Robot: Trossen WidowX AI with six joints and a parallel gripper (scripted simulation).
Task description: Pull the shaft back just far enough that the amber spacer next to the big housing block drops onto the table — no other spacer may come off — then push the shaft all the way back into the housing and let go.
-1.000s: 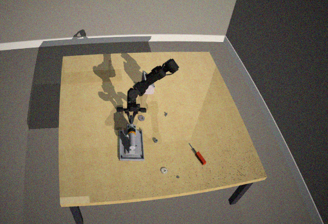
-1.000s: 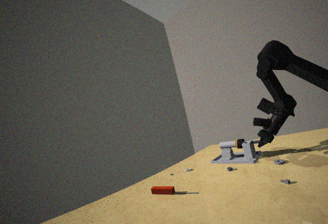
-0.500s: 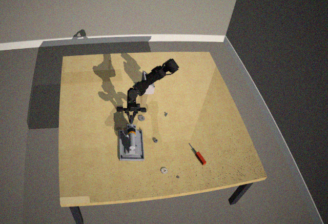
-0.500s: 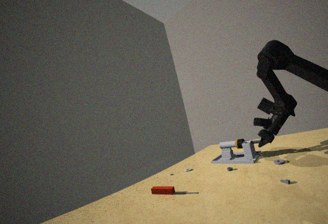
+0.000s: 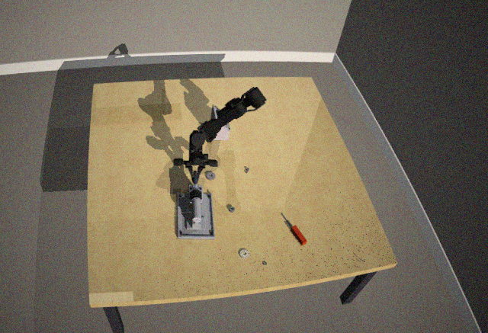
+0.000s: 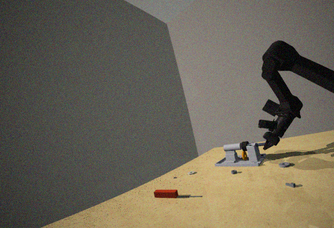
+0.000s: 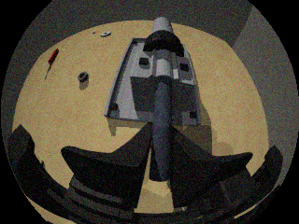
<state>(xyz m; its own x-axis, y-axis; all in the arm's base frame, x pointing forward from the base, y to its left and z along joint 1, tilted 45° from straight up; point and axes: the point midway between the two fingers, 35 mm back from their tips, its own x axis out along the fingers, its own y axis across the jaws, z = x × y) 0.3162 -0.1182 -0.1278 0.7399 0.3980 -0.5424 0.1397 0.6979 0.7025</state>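
Now: the shaft 30 mm ahead of my gripper tip and 20 mm above it. The rest, counted from my gripper tip: amber spacer: 100 mm ahead, 30 mm below, 10 mm to the right; black spacer: 80 mm ahead, 20 mm above, 10 mm to the right; grey washer: 90 mm to the left, 70 mm behind, 50 mm below.
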